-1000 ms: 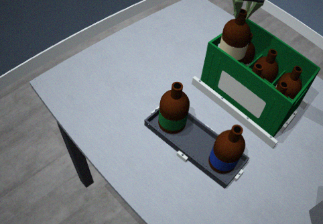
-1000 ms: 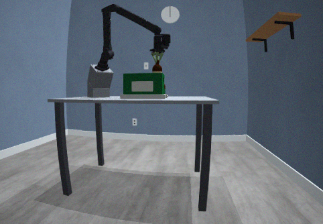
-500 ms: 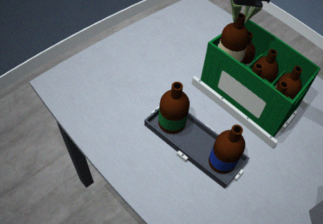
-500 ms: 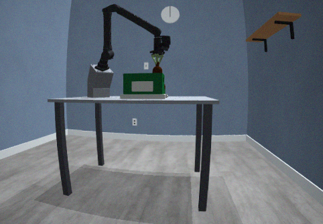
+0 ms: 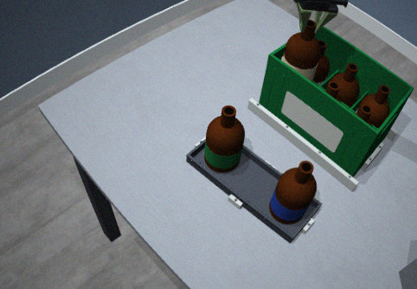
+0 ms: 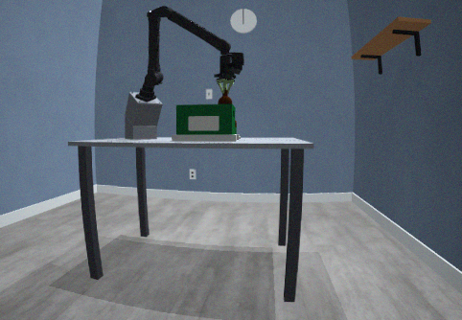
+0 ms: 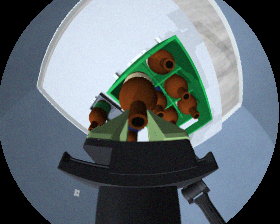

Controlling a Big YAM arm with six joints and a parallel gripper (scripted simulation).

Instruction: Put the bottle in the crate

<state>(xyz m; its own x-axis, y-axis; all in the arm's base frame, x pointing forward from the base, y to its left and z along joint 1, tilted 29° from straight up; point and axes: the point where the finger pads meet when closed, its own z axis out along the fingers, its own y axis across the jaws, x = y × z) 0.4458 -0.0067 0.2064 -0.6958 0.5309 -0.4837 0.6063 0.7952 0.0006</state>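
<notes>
The brown bottle is 6 cm below my hand. The rest, counted from my hand: grey tray: 8 cm behind, 20 cm to the left, 24 cm below; then crate: 9 cm behind, 4 cm to the right, 17 cm below.
</notes>
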